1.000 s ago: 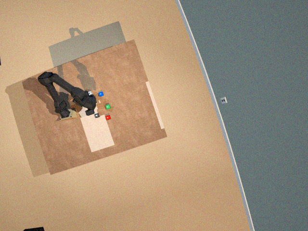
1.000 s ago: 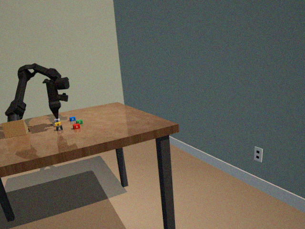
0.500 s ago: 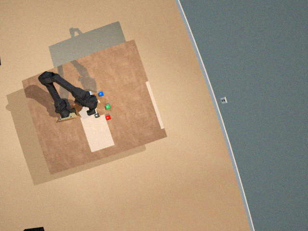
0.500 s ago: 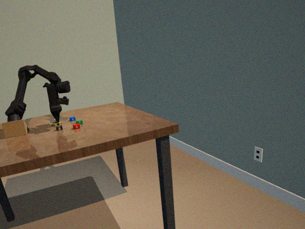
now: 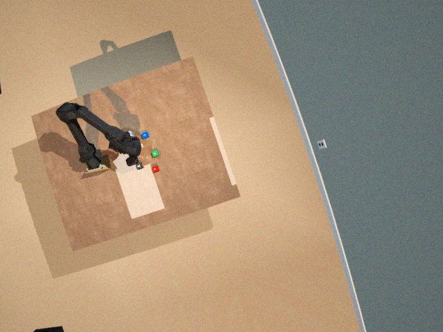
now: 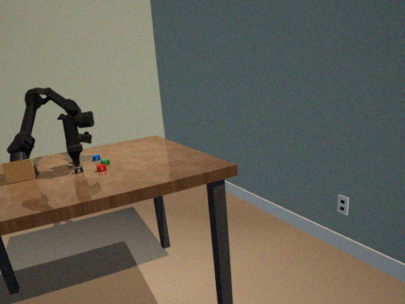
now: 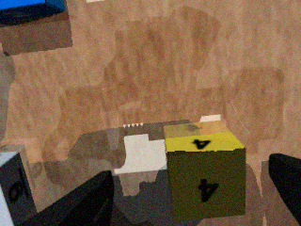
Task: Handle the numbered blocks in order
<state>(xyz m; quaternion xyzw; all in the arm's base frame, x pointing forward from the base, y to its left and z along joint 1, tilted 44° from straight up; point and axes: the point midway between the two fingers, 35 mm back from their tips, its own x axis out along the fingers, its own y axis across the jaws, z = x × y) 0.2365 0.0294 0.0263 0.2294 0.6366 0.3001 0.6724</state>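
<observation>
Now: the black block 10 cm to the right of my gripper tip and 1 cm ahead of it. Round my gripper tip: yellow block (1 cm to the right); then blue block (8 cm ahead, 7 cm to the left); then white block (10 cm to the left, 1 cm behind).
</observation>
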